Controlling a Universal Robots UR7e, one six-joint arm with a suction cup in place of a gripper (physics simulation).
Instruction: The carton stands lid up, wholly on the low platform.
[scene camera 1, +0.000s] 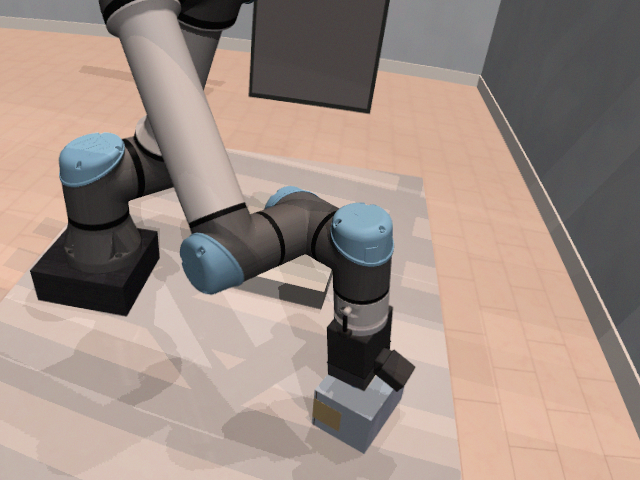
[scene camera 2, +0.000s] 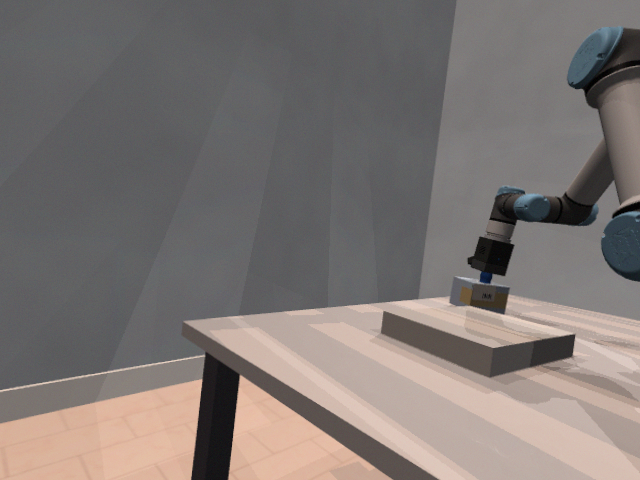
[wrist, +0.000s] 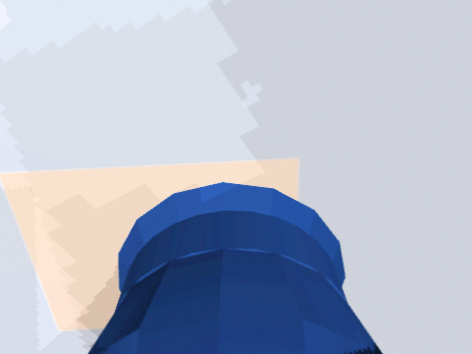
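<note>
The carton is a small blue-grey box with a tan label on one side. It sits at the far side of the table, just behind the low grey platform, slightly tilted. I cannot tell if it touches the table. My suction cup is pressed down on the carton's top face, which fills the wrist view as a pale surface with a peach patch. In scene camera 1 the black tool body hides the cup.
The table has a near edge and one black leg toward scene camera 2. The arm's black base stands at the table's left. A dark panel stands on the floor behind. Grey walls lie to the right.
</note>
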